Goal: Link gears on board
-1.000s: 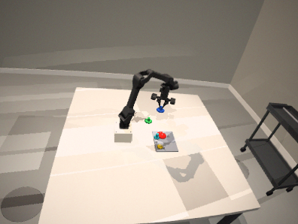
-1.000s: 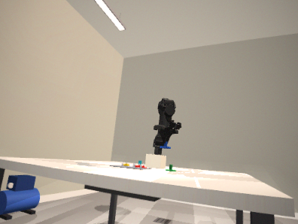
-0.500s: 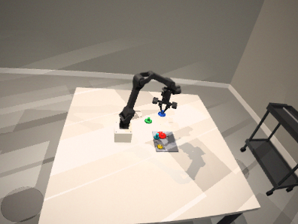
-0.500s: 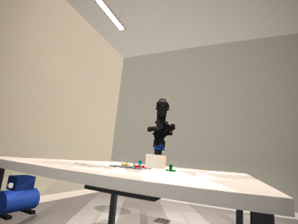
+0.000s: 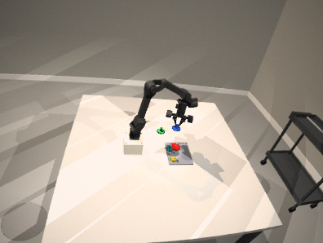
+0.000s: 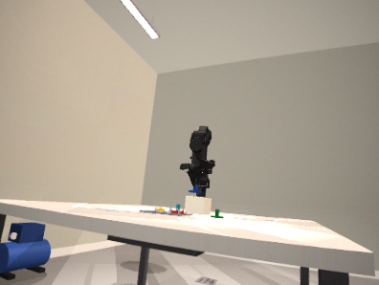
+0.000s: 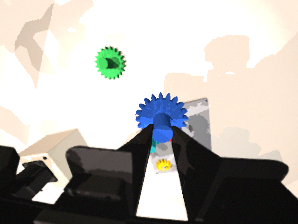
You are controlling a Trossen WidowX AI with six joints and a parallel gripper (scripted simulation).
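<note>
My gripper tip is now 12 cm above the cyan gear, 10 cm to the left of it and 5 cm past it. Also, from my gripper tip: red gear: 12 cm below, 9 cm to the right; blue gear: 1 cm below; red arrow: 13 cm below, 5 cm to the right, 1 cm behind.
</note>
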